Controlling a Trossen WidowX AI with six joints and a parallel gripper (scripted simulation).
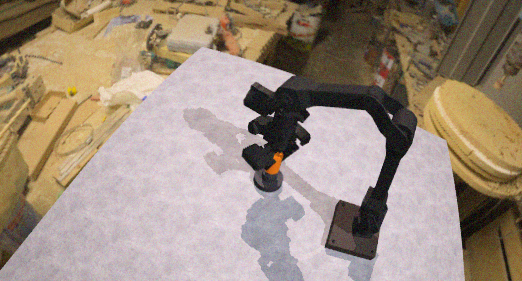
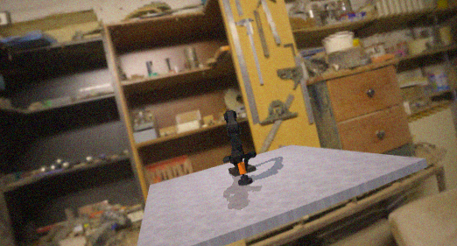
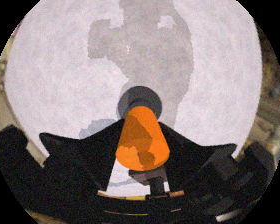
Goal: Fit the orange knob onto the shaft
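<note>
Right now the round dark pedestal is 4 cm below my gripper tip. Round my gripper tip: orange knob (2 cm above).
</note>
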